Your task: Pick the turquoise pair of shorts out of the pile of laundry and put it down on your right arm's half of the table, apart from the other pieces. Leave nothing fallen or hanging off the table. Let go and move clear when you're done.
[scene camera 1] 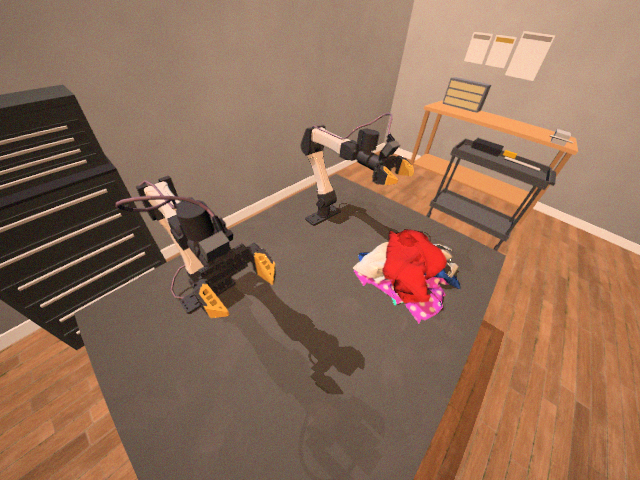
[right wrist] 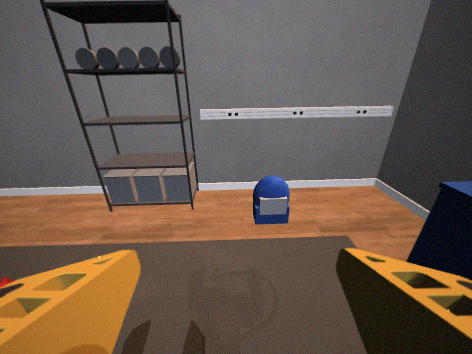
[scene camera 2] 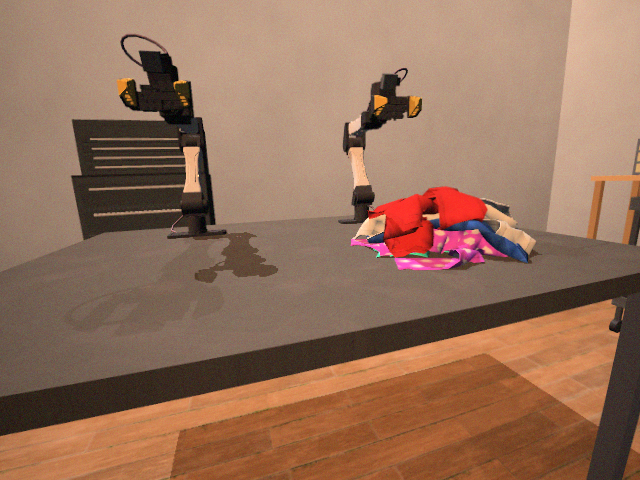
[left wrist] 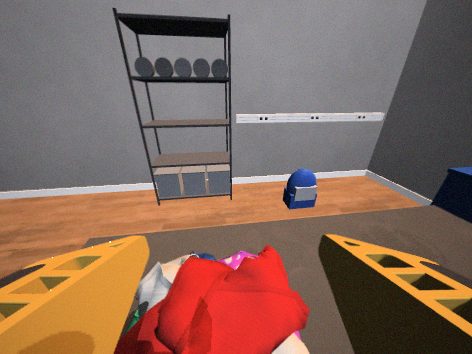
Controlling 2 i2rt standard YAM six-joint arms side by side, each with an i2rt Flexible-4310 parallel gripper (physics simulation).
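The turquoise shorts are mostly buried; small turquoise edges (scene camera 1: 395,301) (scene camera 2: 417,254) show low in the pile at its near side. A green-turquoise bit (left wrist: 134,319) shows at the pile's left in the left wrist view. A red piece (scene camera 1: 413,263) (scene camera 2: 408,227) (left wrist: 235,305) lies on top. A pink dotted piece (scene camera 1: 424,308) (scene camera 2: 423,263) lies beneath, with cream (scene camera 1: 373,263) and blue (scene camera 2: 506,243) pieces around. My left gripper (scene camera 1: 400,173) (scene camera 2: 397,106) (left wrist: 234,243) is open, above and behind the pile. My right gripper (scene camera 1: 244,297) (scene camera 2: 154,94) (right wrist: 237,258) is open, high over the table's left part.
The pile lies on the right part of the dark table (scene camera 1: 289,413) (scene camera 2: 289,315), near its right edge in scene camera 1. A black drawer cabinet (scene camera 1: 62,206) stands behind at left. A grey cart (scene camera 1: 473,209) and an orange bench (scene camera 1: 496,121) stand beyond the table.
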